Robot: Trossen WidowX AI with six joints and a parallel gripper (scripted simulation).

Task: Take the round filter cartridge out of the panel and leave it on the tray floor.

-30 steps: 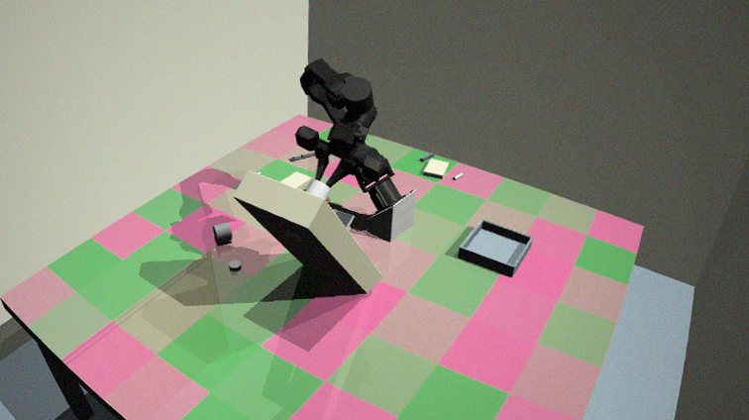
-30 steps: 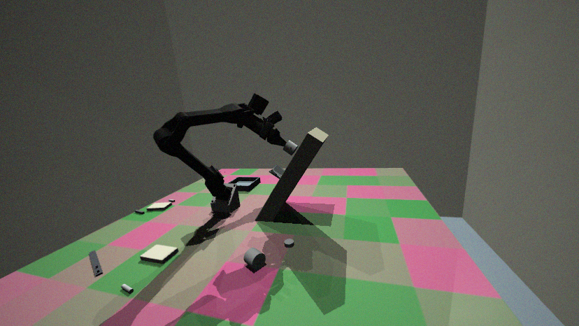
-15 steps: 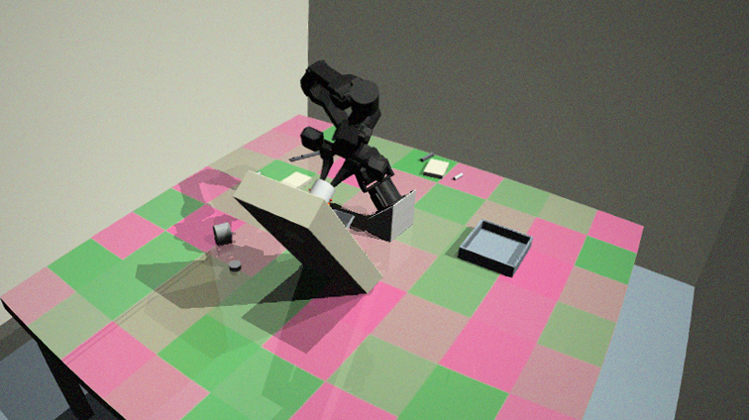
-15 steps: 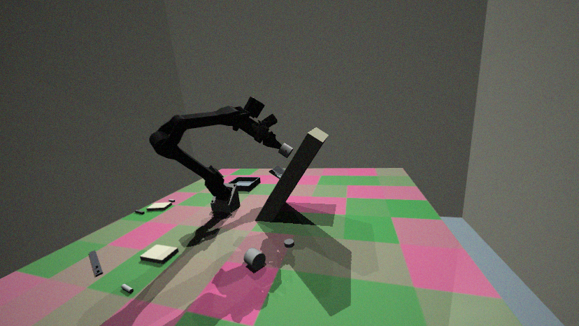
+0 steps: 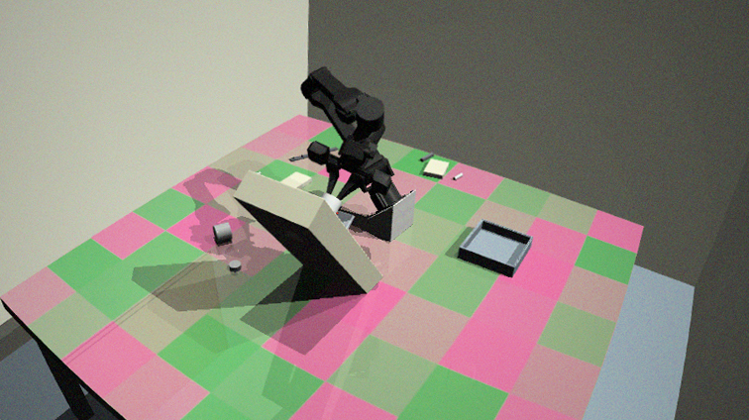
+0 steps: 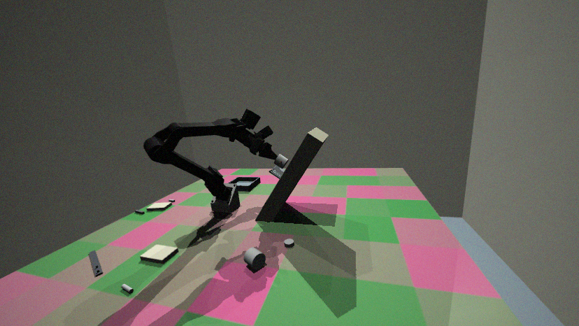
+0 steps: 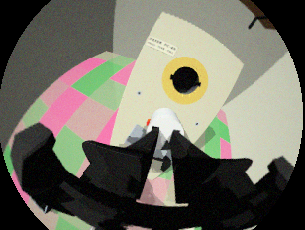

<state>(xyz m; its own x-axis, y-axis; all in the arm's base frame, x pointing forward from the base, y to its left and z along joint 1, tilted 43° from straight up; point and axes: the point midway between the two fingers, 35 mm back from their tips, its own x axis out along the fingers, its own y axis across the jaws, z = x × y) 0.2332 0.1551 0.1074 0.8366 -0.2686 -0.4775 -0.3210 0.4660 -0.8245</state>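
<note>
Right now my gripper tip is 10 mm short of the round filter cartridge and 10 mm above it. The rest, counted from my gripper tip: small disc 120 mm ahead, 210 mm to the right, 220 mm below; tray 380 mm behind, 220 mm to the left, 210 mm below; beige service panel 50 mm ahead, 50 mm below.
</note>
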